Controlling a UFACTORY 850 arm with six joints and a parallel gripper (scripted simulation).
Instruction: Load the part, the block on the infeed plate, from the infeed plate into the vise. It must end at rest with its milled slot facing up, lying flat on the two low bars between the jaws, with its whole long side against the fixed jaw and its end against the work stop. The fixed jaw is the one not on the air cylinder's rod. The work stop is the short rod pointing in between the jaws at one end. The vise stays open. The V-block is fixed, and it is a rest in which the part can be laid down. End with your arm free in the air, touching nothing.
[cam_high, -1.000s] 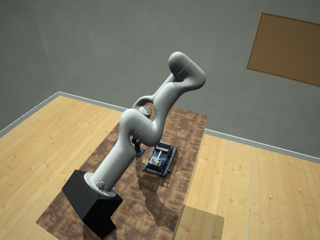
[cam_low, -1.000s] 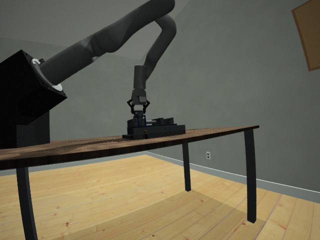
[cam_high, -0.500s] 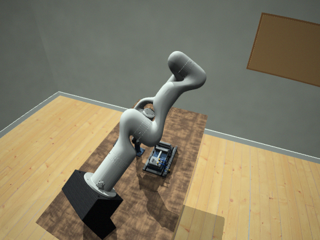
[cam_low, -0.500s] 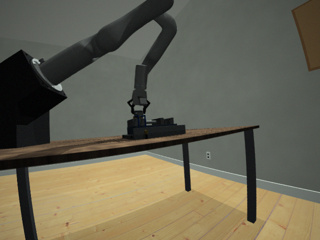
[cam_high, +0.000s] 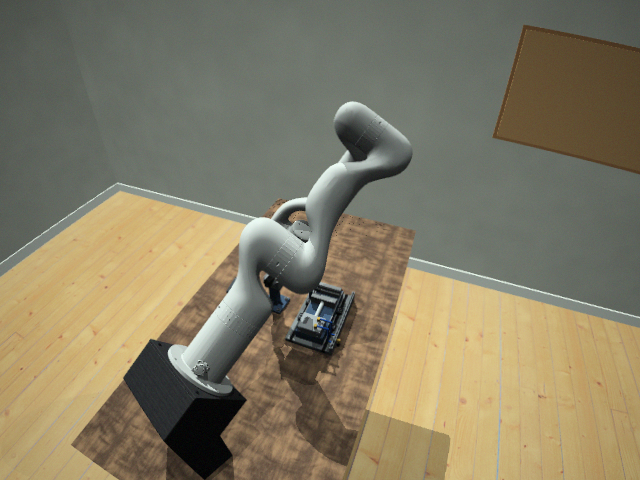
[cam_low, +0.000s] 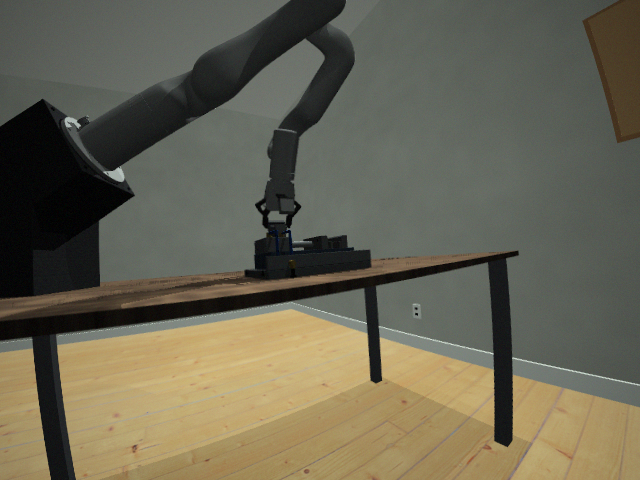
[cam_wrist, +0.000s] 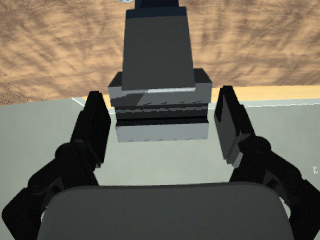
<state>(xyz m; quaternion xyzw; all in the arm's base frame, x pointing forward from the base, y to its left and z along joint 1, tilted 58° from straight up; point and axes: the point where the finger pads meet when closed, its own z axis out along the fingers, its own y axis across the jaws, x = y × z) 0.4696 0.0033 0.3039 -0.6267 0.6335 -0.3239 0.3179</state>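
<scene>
Now: the part 1 cm below my hand. Round my hand: cylinder rod 17 cm to the right, 12 cm behind, 9 cm below; then work stop 17 cm to the right, 8 cm below, 2 cm behind; then V-block post 11 cm below.
</scene>
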